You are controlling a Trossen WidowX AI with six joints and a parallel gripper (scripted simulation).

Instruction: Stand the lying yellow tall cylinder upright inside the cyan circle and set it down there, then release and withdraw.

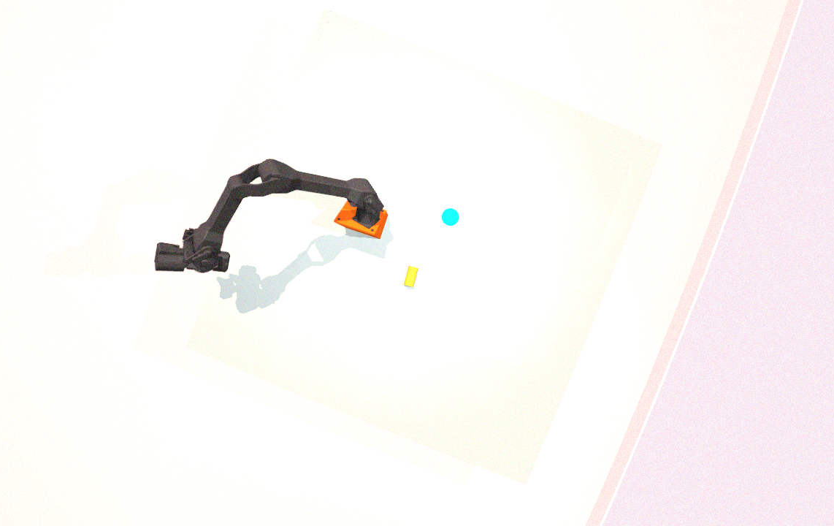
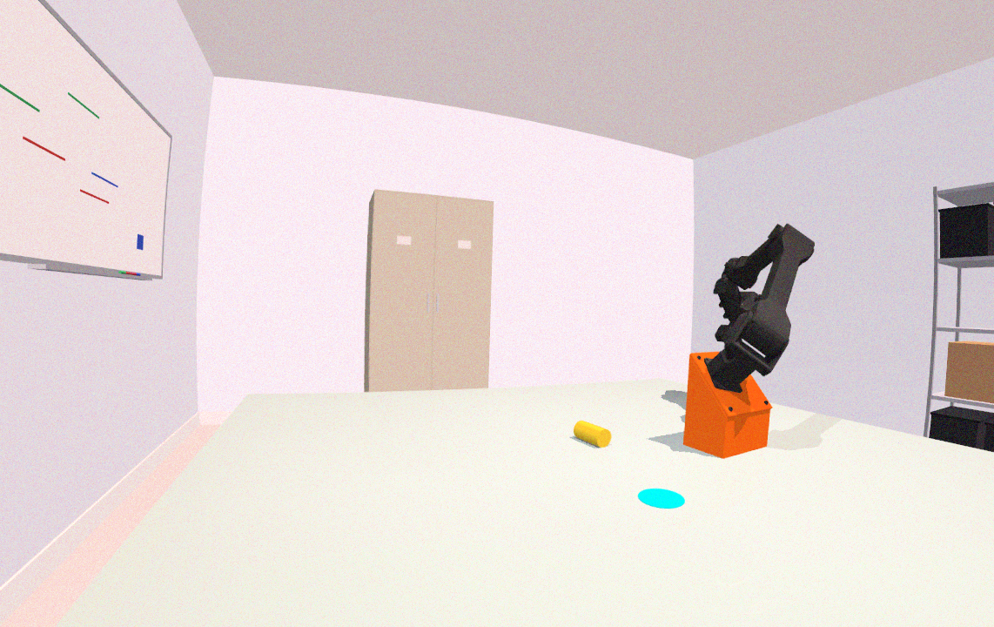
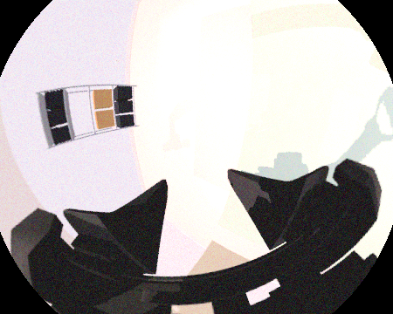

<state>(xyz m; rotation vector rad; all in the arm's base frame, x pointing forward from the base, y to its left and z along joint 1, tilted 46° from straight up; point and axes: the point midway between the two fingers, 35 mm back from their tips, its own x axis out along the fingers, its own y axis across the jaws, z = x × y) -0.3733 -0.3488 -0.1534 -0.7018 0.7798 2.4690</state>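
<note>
Right now the yellow cylinder is 620 mm ahead of my gripper tip, 270 mm to the left of it and 150 mm below it. Also, from my gripper tip: cyan circle 640 mm ahead, 520 mm to the left, 170 mm below.
</note>
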